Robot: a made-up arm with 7 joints. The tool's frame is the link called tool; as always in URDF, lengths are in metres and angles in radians. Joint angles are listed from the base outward.
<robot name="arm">
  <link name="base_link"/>
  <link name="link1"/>
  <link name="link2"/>
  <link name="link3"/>
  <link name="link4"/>
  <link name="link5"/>
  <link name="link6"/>
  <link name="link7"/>
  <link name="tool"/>
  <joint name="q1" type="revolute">
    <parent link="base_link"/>
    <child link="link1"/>
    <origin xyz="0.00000 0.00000 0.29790" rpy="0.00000 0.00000 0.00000"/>
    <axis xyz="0 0 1"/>
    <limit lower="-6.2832" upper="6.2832"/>
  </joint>
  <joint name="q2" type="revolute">
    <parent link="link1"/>
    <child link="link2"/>
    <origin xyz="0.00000 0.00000 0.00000" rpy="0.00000 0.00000 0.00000"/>
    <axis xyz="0 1 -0.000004"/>
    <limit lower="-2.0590" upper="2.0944"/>
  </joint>
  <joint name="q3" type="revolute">
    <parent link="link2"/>
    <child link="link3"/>
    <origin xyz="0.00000 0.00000 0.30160" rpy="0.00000 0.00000 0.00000"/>
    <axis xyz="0 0 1"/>
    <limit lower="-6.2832" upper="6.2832"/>
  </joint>
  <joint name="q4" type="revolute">
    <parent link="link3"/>
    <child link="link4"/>
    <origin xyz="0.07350 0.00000 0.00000" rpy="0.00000 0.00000 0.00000"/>
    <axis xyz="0 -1 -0.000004"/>
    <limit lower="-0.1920" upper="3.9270"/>
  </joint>
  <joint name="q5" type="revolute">
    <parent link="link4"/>
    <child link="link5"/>
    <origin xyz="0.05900 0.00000 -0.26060" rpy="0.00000 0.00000 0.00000"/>
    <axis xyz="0 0.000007 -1"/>
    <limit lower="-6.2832" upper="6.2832"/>
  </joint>
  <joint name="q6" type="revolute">
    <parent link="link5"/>
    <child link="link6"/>
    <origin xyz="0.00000 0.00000 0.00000" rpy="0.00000 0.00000 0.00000"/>
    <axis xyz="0 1 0.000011"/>
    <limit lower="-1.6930" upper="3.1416"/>
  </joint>
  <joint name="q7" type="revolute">
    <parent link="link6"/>
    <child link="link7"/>
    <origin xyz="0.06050 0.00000 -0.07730" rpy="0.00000 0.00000 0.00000"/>
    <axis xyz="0 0.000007 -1"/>
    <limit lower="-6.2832" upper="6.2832"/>
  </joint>
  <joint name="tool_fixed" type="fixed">
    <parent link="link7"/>
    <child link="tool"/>
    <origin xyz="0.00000 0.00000 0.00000" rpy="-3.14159 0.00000 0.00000"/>
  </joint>
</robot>
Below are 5 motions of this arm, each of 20 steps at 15 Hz.
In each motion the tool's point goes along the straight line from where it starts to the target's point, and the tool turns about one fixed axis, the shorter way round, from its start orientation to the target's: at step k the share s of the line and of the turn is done. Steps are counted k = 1, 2, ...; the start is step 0. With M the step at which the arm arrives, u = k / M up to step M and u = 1 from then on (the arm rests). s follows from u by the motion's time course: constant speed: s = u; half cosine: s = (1 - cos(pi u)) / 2; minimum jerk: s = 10 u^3 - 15 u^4 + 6 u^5.
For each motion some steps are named. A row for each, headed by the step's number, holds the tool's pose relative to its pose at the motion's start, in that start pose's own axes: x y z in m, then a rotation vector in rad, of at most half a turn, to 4 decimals.
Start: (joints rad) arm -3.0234 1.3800 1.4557 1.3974 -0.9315 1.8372 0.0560
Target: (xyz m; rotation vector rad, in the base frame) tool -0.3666 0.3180 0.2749 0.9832 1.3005 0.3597
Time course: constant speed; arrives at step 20
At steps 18, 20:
18: -0.6021 0.0164 0.2388 1.3867 -0.8697 1.7934
20: -0.6691 0.0182 0.2653 1.5407 -0.9663 1.9927

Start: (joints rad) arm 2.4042 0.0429 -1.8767 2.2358 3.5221 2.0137 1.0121
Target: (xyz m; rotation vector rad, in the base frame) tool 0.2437 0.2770 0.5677 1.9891 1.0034 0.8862
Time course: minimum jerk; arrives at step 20
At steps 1, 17, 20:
1: -0.0001 0.0002 -0.0004 0.0027 -0.0001 -0.0015
17: -0.1183 0.1942 -0.2945 2.2837 -0.0793 -1.2275
20: -0.1215 0.1995 -0.3025 2.3462 -0.0815 -1.2611

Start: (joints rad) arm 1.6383 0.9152 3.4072 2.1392 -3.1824 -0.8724 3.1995
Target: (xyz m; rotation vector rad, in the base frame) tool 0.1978 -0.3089 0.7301 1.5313 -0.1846 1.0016
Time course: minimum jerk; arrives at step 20
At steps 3, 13, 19, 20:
3: -0.0083 -0.0009 0.0095 0.0100 -0.0091 -0.0149
13: -0.2375 -0.0262 0.2728 0.2873 -0.2609 -0.4286
19: -0.3102 -0.0343 0.3563 0.3752 -0.3408 -0.5598
20: -0.3106 -0.0343 0.3567 0.3757 -0.3411 -0.5604

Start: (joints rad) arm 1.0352 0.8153 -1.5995 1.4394 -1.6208 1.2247 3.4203
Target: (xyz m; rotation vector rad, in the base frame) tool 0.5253 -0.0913 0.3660 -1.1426 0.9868 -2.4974
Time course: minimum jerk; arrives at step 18
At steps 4, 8, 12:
4: -0.0076 0.0113 -0.0086 0.0122 -0.0668 0.0096
8: -0.0396 0.0587 -0.0448 0.0632 -0.3469 0.0498
12: -0.0789 0.1168 -0.0893 0.1259 -0.6910 0.0993

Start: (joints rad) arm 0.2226 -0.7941 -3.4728 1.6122 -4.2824 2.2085 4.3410
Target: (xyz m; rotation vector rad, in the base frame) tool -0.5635 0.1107 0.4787 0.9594 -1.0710 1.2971
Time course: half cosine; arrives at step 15
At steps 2, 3, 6, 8, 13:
2: 0.0091 -0.0022 -0.0053 -0.0135 -0.0081 -0.0105
3: 0.0202 -0.0049 -0.0117 -0.0298 -0.0179 -0.0233
6: 0.0730 -0.0177 -0.0424 -0.1077 -0.0649 -0.0843
8: 0.1167 -0.0282 -0.0677 -0.1722 -0.1038 -0.1347
13: 0.2022 -0.0489 -0.1173 -0.2983 -0.1797 -0.2333

